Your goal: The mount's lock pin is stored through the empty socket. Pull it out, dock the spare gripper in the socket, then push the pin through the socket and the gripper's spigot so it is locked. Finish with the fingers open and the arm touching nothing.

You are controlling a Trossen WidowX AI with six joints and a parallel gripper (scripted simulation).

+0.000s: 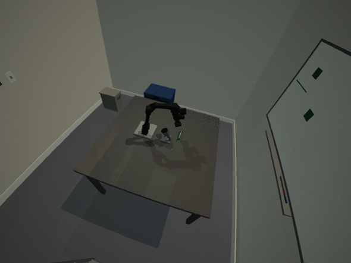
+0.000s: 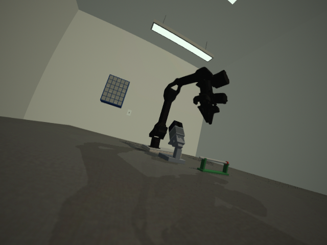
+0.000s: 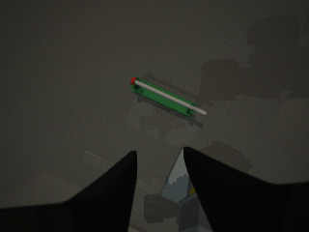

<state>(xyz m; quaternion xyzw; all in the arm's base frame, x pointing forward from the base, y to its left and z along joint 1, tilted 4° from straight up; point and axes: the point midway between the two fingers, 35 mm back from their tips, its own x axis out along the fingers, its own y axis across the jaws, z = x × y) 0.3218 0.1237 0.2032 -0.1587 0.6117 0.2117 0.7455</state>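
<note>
Now: gripper tip 6 cm short of the green cradle, 2 cm to the right of it and 17 cm above it. Also, from my gripper tip: grey mount: 6 cm behind, 10 cm to the right, 14 cm below; then spare gripper: 8 cm behind, 11 cm to the right, 8 cm below.
</note>
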